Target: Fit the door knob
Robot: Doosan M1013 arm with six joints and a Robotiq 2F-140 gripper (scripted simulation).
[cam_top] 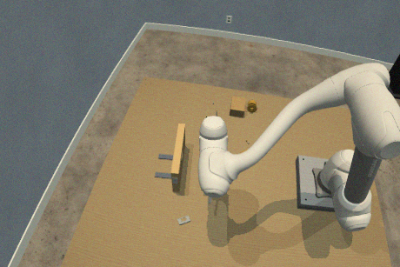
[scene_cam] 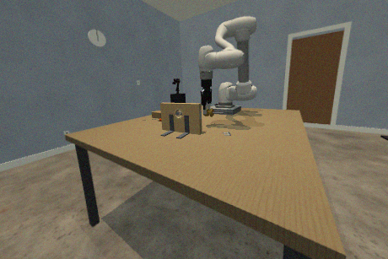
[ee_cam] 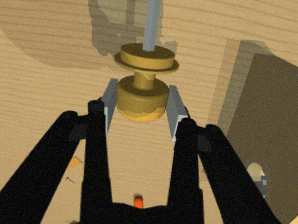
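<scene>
My gripper is now 4 cm to the right of the brass door knob and 2 cm above it. Round my hand: latch socket: 19 cm ahead, 11 cm to the right, 1 cm below; then wooden box: 12 cm behind, 60 cm to the right, 10 cm below; then wood panel: 19 cm ahead, 11 cm to the right, 2 cm below.
</scene>
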